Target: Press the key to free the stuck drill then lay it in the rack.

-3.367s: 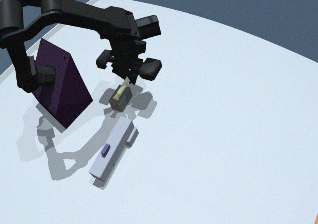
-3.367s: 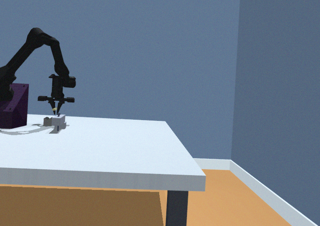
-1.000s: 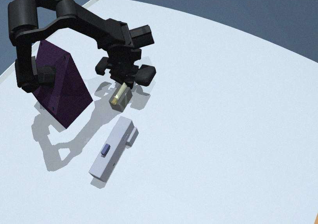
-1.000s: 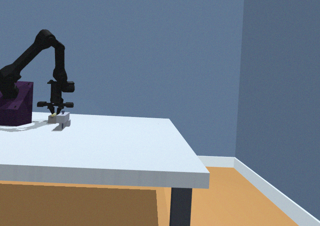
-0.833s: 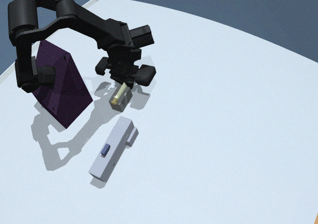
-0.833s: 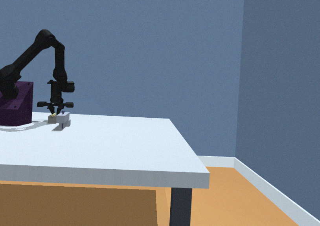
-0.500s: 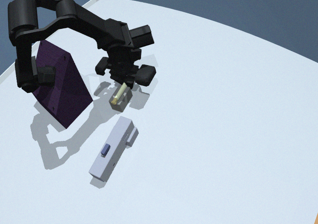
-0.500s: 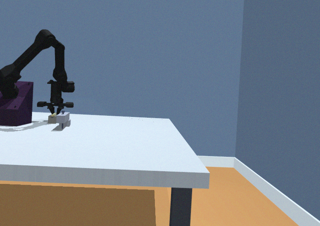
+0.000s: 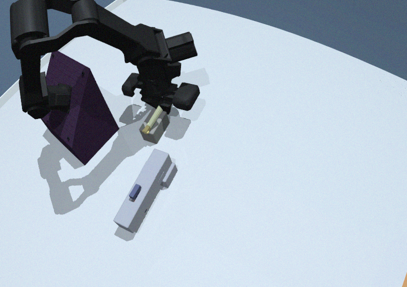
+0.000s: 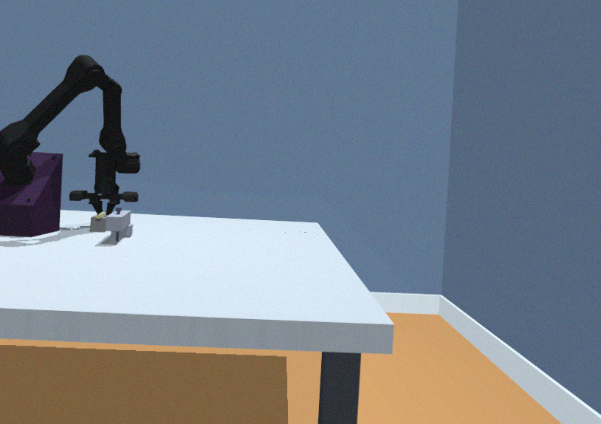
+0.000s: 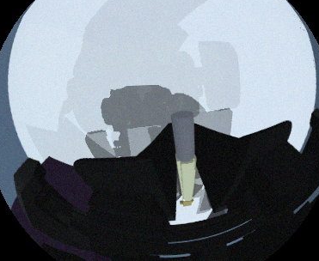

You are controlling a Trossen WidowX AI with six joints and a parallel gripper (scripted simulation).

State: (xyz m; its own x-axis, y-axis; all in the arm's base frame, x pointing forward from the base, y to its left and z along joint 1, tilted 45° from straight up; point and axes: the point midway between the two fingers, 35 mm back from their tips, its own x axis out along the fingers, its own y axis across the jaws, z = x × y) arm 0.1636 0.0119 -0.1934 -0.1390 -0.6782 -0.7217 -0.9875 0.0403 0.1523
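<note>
Now: gripper tip 4 cm to the left of the drill and 3 cm below it. Also, from my gripper tip: grey rack 5 cm to the right, 1 cm above; blue key 24 cm to the right, 9 cm ahead, 4 cm above; long housing 21 cm to the right, 9 cm ahead, 3 cm above.
</note>
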